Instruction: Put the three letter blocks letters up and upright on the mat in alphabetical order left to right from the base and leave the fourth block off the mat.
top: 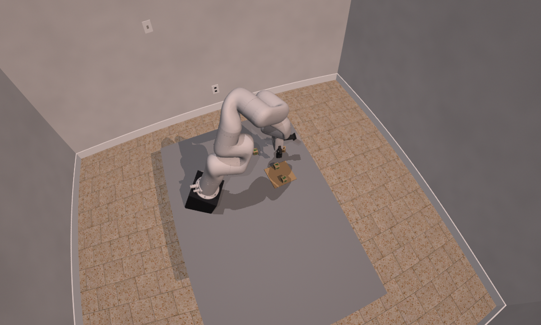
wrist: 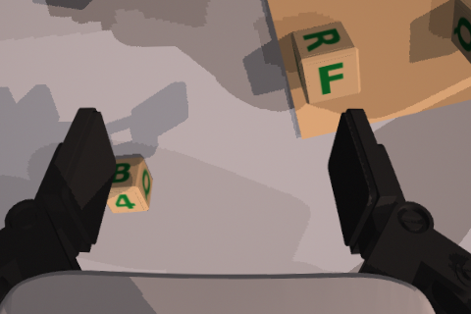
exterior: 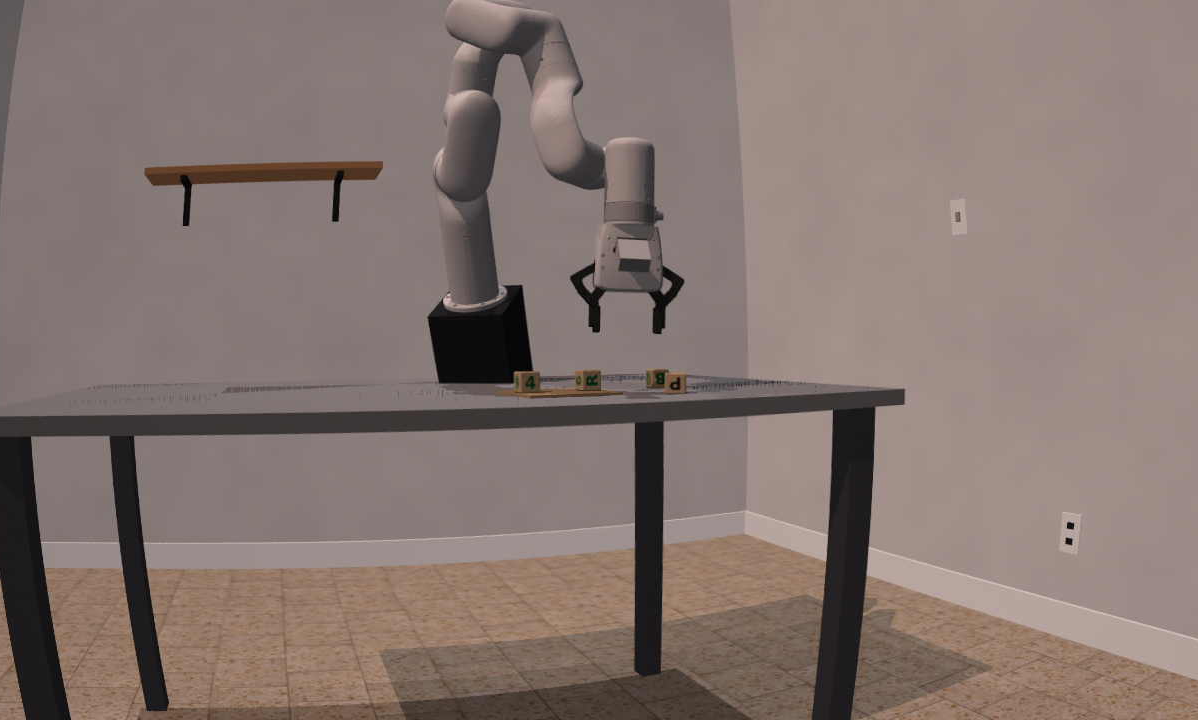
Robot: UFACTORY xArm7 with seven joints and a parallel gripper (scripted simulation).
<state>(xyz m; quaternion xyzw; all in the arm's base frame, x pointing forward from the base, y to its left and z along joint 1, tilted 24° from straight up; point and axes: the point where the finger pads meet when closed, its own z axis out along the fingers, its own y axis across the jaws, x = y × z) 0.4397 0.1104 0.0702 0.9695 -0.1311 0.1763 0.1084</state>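
The wooden block is 6 cm ahead of my hand, 4 cm to the left of it and 8 cm below it. From my hand the other things lie so: mat: 3 cm behind, 10 cm to the right, 10 cm below.
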